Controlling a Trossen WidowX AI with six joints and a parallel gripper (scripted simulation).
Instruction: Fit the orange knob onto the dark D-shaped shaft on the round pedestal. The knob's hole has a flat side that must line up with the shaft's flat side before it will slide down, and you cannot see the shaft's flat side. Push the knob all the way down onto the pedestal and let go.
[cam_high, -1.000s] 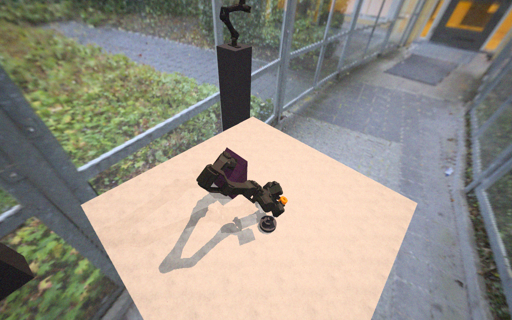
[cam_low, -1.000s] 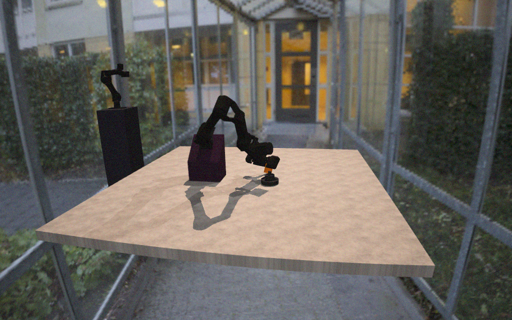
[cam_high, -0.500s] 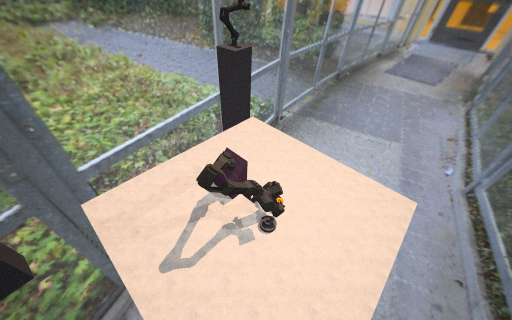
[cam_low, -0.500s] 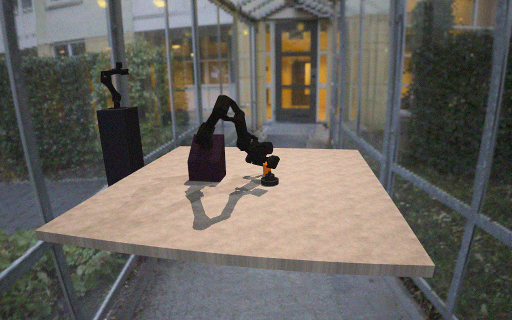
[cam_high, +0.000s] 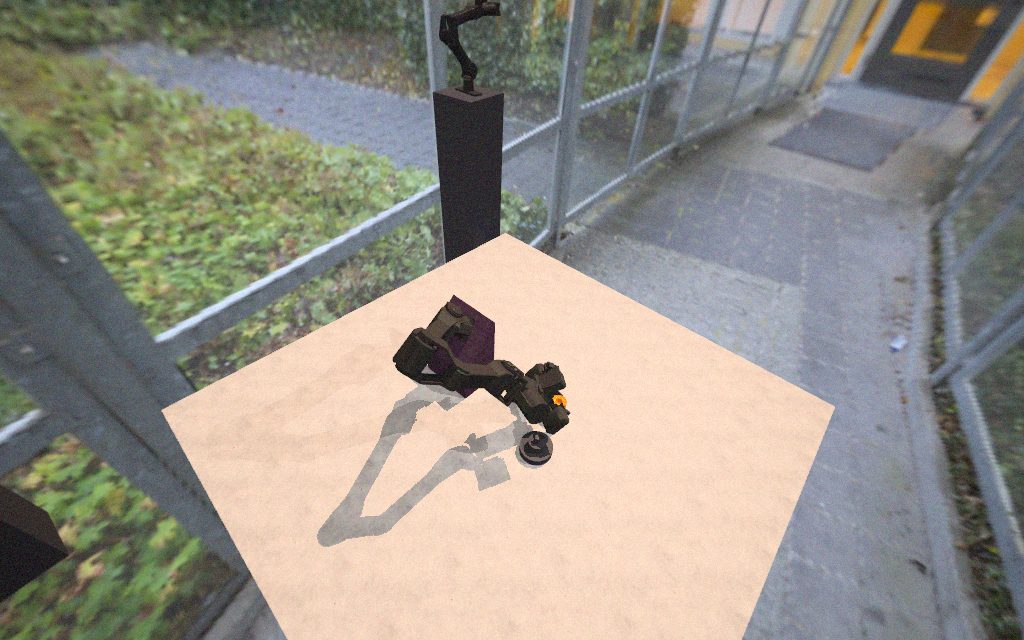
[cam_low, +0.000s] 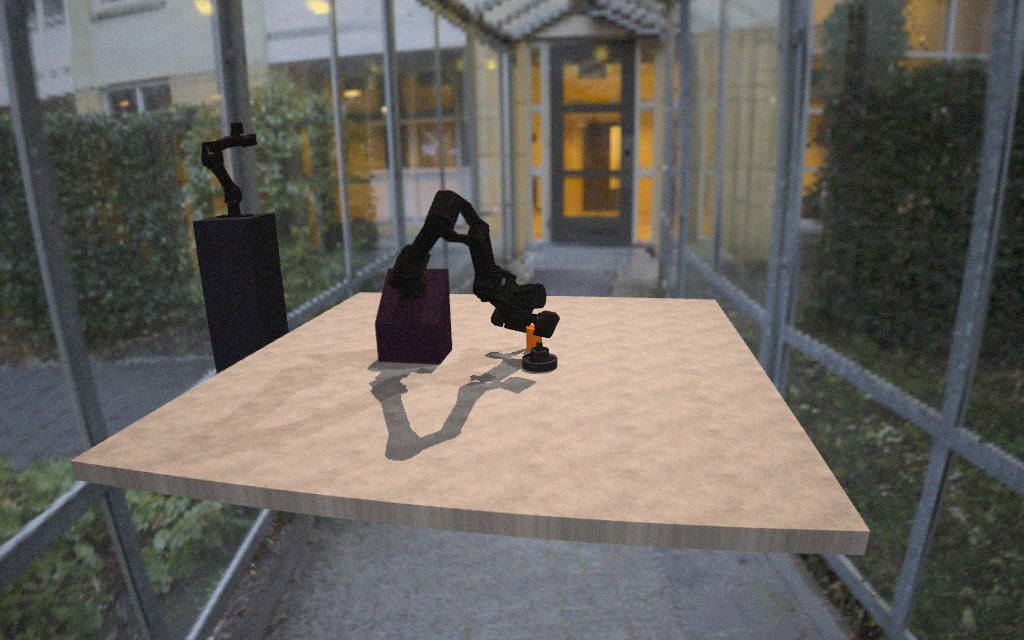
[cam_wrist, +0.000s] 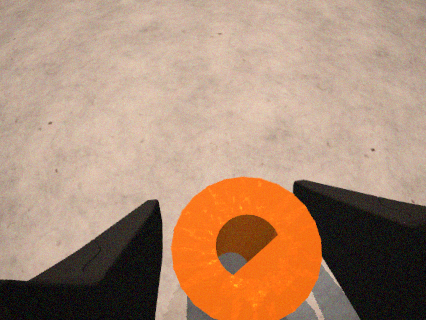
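The orange knob is 2 cm to the right of my gripper tip, 1 cm below it and 1 cm behind it. Also, from my gripper tip: pedestal (14 cm to the right).
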